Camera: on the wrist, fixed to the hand. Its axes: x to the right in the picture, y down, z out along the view.
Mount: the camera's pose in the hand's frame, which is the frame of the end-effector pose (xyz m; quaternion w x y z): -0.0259 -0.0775 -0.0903 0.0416 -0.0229 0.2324 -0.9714
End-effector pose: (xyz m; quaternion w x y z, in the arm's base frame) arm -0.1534 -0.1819 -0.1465 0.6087 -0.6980 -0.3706 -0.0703
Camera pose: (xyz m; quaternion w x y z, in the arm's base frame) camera -0.1868 -0.2757 -0.0764 0.0272 0.3334 -0.5504 -0.7650
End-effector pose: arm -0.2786 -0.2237 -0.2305 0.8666 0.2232 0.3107 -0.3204
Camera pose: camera -0.3837 -0.2139 -0.2913 0.3423 0.2379 -0.4385 0.7962
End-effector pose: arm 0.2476 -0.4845 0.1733 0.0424 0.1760 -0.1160 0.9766
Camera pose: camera 0.2512 -0.3886 0.0983 0.9815 -0.1079 0.1536 0.0377
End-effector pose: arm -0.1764 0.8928 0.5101 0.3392 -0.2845 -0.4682 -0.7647
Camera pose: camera -0.2321 0.8429 0.4140 0.6265 -0.6130 0.1995 0.4382
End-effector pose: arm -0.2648 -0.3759 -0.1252 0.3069 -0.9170 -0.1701 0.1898
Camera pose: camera -0.2616 -0.3736 -0.0035 0.2157 0.0760 -0.8309 -0.5073
